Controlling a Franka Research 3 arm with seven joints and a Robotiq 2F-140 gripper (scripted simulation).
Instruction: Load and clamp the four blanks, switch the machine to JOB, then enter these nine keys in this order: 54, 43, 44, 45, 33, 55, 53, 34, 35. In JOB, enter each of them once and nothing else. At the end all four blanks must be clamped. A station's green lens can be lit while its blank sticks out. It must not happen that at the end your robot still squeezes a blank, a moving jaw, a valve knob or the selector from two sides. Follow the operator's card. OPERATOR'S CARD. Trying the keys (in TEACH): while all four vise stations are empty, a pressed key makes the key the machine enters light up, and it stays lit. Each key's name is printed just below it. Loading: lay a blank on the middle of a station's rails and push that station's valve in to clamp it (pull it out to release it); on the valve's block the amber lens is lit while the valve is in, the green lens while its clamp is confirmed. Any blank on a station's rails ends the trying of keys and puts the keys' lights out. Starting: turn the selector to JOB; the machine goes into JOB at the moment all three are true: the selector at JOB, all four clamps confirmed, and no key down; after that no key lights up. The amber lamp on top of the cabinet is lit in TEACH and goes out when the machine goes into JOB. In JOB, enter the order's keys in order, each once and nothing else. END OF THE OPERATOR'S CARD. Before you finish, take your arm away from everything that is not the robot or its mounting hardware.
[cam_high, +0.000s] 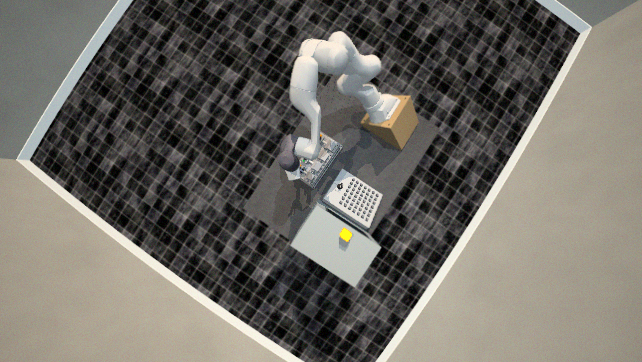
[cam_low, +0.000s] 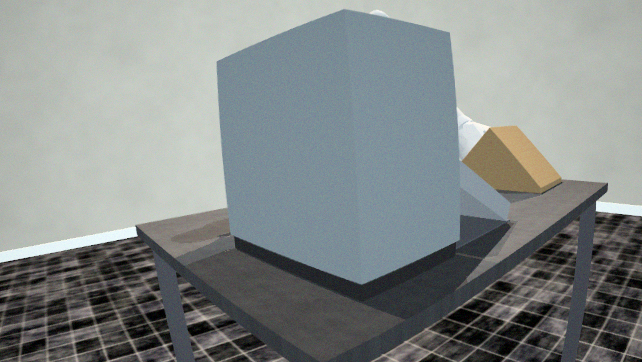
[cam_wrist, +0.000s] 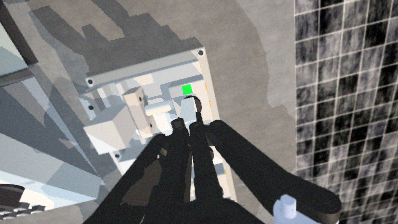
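Right now the black selector knob is 30 cm to the left of my hand, 9 cm behind it and 1 cm below it. Also, from my hand: keypad (41 cm to the left, 8 cm behind, 6 cm below).
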